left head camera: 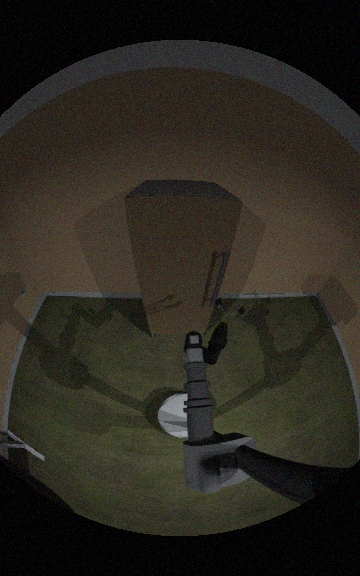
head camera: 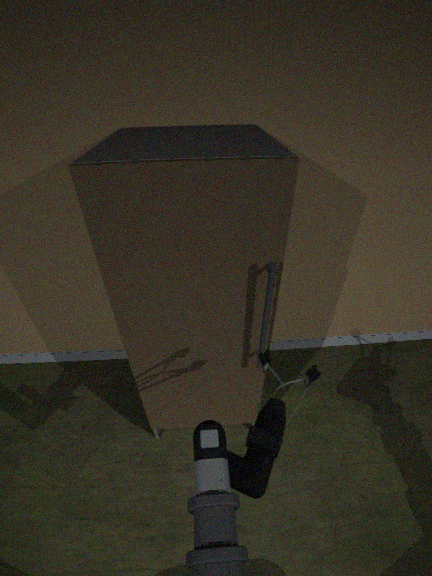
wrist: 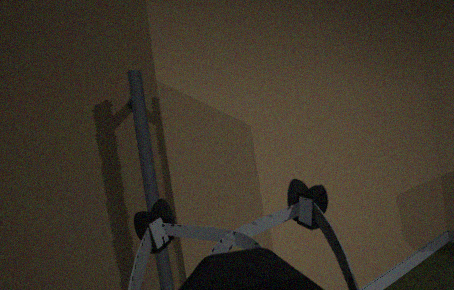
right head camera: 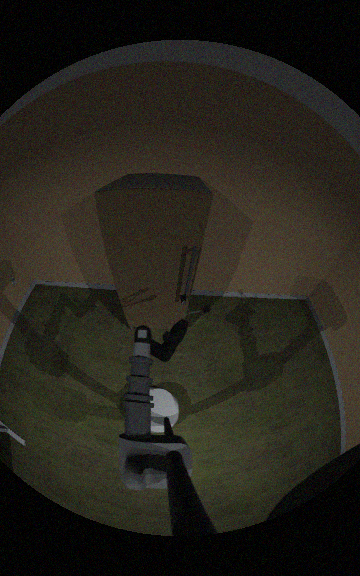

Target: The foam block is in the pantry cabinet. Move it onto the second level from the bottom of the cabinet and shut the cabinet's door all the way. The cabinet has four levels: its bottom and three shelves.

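Seen in the pictures: gripper, fingertip midpoint: [left head camera: 230, 302] [head camera: 290, 358] [wrist: 230, 206] [right head camera: 196, 299]; robot's base, link origin: [left head camera: 182, 413] [right head camera: 154, 408].
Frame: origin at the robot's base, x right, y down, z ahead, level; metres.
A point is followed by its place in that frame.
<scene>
The pantry cabinet [head camera: 192, 142] @(x 0.001, y -1.372, z 0.996 m) [left head camera: 182, 188] @(x -0.019, y -1.372, z 0.943 m) [right head camera: 160, 182] @(x 0.012, y -1.372, z 0.927 m) stands against the wall. Its brown door [head camera: 190, 250] @(x -0.021, y -1.135, z 0.783 m) [left head camera: 175, 240] @(x -0.052, y -1.137, z 0.783 m) [right head camera: 150, 225] @(x -0.016, y -1.185, z 0.783 m) [wrist: 60, 150] @(x 0.094, y -1.014, z 0.781 m) covers the front and looks shut, with no gap showing. The upright grey handle [head camera: 267, 310] @(x 0.202, y -0.946, z 0.723 m) [left head camera: 221, 277] @(x 0.241, y -0.886, z 0.780 m) [right head camera: 191, 272] @(x 0.225, y -0.892, z 0.780 m) [wrist: 145, 155] @(x 0.201, y -0.989, z 0.723 m) is near the door's right edge. My gripper [head camera: 289, 366] @(x 0.227, y -0.931, z 0.548 m) [left head camera: 230, 306] @(x 0.227, y -0.931, z 0.548 m) [right head camera: 195, 304] @(x 0.227, y -0.931, z 0.548 m) [wrist: 230, 206] @(x 0.227, y -0.931, z 0.548 m) is open and empty at the handle's lower end. Its left fingertip overlaps the handle in the wrist view, its right one is out past the door's right edge; contact is unclear. The foam block and the shelves are hidden.
The brown wall [head camera: 380, 250] @(x 1.012, y -0.748, z 1.363 m) [wrist: 350, 100] @(x 1.566, y -1.145, z 1.355 m) rises behind the cabinet, with a pale baseboard [head camera: 380, 338] @(x 1.272, y -0.019, z 1.346 m) [wrist: 410, 260] @(x 1.962, y -0.037, z 1.337 m) along the green floor [head camera: 100, 490] @(x -0.535, y 0.027, z 0.572 m). A white round object [left head camera: 172, 415] @(x -0.084, y -0.187, z 0.000 m) [right head camera: 165, 405] @(x 0.096, y -0.187, z 0.043 m) is on the floor beside my arm [head camera: 212, 475] @(x 0.002, y -1.032, z 0.258 m) [left head camera: 198, 400] @(x -0.002, y -1.049, z 0.106 m) [right head camera: 138, 400] @(x 0.006, y -1.041, z 0.091 m).
</scene>
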